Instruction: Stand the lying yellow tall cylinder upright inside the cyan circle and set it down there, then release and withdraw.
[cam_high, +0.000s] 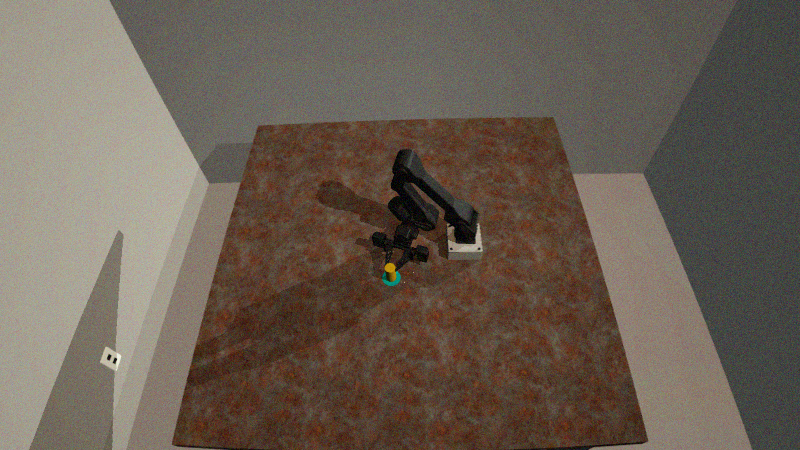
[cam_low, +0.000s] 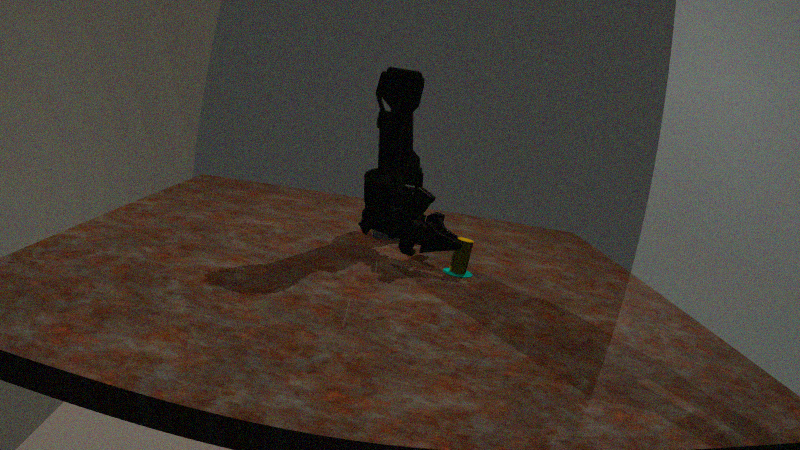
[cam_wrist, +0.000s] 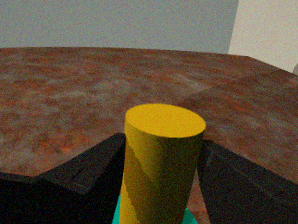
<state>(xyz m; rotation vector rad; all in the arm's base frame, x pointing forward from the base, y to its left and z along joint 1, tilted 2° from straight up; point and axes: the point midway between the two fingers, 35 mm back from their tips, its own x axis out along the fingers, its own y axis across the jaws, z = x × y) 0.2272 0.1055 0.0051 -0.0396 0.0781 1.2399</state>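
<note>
Now: the yellow tall cylinder 2 cm below my gripper tip. Round my gripper tip: cyan circle (6 cm below).
</note>
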